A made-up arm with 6 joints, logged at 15 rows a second.
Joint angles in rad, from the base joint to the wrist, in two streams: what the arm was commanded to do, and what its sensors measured. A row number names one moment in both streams.
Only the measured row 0 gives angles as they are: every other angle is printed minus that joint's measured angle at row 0.
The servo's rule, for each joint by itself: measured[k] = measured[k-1] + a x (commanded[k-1-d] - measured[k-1]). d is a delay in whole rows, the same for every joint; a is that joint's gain. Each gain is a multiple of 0.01, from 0.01 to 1. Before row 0 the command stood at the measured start. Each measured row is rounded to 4 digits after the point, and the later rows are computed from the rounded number. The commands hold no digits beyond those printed.
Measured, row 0:
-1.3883 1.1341 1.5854 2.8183 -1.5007 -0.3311
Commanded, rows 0 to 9:
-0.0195 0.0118 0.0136 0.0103 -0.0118 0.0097
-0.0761 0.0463 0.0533 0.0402 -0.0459 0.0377
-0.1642 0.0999 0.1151 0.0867 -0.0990 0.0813
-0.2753 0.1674 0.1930 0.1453 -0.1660 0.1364
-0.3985 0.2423 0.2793 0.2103 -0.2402 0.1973
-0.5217 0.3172 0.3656 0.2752 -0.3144 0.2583
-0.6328 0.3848 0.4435 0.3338 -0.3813 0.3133
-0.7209 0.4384 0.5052 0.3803 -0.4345 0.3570
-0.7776 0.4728 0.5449 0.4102 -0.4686 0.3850
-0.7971 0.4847 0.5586 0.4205 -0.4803 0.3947
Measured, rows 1 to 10:
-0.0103 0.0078 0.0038 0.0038 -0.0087 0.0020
-0.0452 0.0332 0.0177 0.0173 -0.0362 0.0095
-0.1083 0.0772 0.0450 0.0430 -0.0827 0.0246
-0.1968 0.1367 0.0864 0.0809 -0.1443 0.0481
-0.3037 0.2064 0.1404 0.1288 -0.2153 0.0794
-0.4192 0.2795 0.2035 0.1830 -0.2886 0.1170
-0.5324 0.3490 0.2707 0.2388 -0.3572 0.1582
-0.6323 0.4080 0.3364 0.2912 -0.4144 0.1999
-0.7093 0.4508 0.3948 0.3352 -0.4545 0.2388
-0.7558 0.4732 0.4407 0.3668 -0.4736 0.2715
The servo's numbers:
d 0
a 0.53 0.66 0.28 0.37 0.74 0.21

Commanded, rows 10 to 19:
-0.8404 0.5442 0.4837 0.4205 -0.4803 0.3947
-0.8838 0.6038 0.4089 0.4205 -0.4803 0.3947
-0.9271 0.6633 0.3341 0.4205 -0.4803 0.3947
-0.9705 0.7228 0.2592 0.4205 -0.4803 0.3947
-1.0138 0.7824 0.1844 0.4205 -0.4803 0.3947
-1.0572 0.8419 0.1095 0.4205 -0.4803 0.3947
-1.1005 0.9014 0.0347 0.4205 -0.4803 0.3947
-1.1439 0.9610 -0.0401 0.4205 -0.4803 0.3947
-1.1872 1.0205 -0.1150 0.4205 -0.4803 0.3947
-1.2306 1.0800 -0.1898 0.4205 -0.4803 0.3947
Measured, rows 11 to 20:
-0.8006 0.5201 0.4527 0.3867 -0.4786 0.2974
-0.8447 0.5753 0.4404 0.3992 -0.4799 0.3178
-0.8884 0.6334 0.4106 0.4071 -0.4802 0.3339
-0.9319 0.6924 0.3682 0.4121 -0.4803 0.3467
-0.9753 0.7518 0.3167 0.4152 -0.4803 0.3568
-1.0187 0.8113 0.2587 0.4172 -0.4803 0.3648
-1.0621 0.8708 0.1960 0.4184 -0.4803 0.3711
-1.1055 0.9303 0.1299 0.4192 -0.4803 0.3761
-1.1488 0.9898 0.0613 0.4197 -0.4803 0.3800
-1.1922 1.0493 -0.0090 0.4200 -0.4803 0.3831

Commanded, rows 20 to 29:
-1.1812 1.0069 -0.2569 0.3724 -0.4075 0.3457
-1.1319 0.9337 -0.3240 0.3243 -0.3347 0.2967
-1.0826 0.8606 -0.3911 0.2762 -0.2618 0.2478
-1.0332 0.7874 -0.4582 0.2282 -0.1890 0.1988
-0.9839 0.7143 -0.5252 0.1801 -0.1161 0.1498
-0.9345 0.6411 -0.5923 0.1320 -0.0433 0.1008
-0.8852 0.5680 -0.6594 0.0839 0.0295 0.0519
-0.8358 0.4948 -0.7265 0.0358 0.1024 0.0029
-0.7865 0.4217 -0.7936 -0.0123 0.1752 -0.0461
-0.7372 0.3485 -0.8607 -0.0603 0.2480 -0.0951
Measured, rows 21 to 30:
-1.1864 1.0213 -0.0784 0.4024 -0.4264 0.3752
-1.1575 0.9635 -0.1472 0.3735 -0.3585 0.3587
-1.1178 0.8956 -0.2155 0.3375 -0.2869 0.3354
-1.0730 0.8242 -0.2835 0.2971 -0.2145 0.3067
-1.0258 0.7517 -0.3512 0.2538 -0.1417 0.2738
-0.9774 0.6787 -0.4187 0.2087 -0.0689 0.2375
-0.9285 0.6056 -0.4861 0.1625 0.0039 0.1985
-0.8794 0.5325 -0.5534 0.1156 0.0768 0.1574
-0.8302 0.4594 -0.6207 0.0683 0.1496 0.1147
-0.7809 0.3862 -0.6879 0.0207 0.2224 0.0706

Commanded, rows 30 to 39:
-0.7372 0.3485 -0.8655 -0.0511 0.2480 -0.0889
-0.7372 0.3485 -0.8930 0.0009 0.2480 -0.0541
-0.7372 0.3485 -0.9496 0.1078 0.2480 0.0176
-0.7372 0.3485 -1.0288 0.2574 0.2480 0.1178
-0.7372 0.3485 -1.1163 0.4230 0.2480 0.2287
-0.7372 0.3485 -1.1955 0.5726 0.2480 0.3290
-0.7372 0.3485 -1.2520 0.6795 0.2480 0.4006
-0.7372 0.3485 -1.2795 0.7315 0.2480 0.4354
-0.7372 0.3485 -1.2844 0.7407 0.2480 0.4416
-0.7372 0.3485 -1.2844 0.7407 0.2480 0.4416
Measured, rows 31 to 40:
-0.7577 0.3613 -0.7376 -0.0059 0.2413 0.0371
-0.7468 0.3529 -0.7811 -0.0034 0.2463 0.0179
-0.7417 0.3500 -0.8283 0.0377 0.2476 0.0178
-0.7393 0.3490 -0.8844 0.1190 0.2479 0.0388
-0.7382 0.3487 -0.9493 0.2315 0.2480 0.0787
-0.7377 0.3486 -1.0182 0.3577 0.2480 0.1313
-0.7374 0.3485 -1.0837 0.4768 0.2480 0.1879
-0.7373 0.3485 -1.1385 0.5710 0.2480 0.2399
-0.7372 0.3485 -1.1794 0.6338 0.2480 0.2823
-0.7372 0.3485 -1.2088 0.6734 0.2480 0.3158

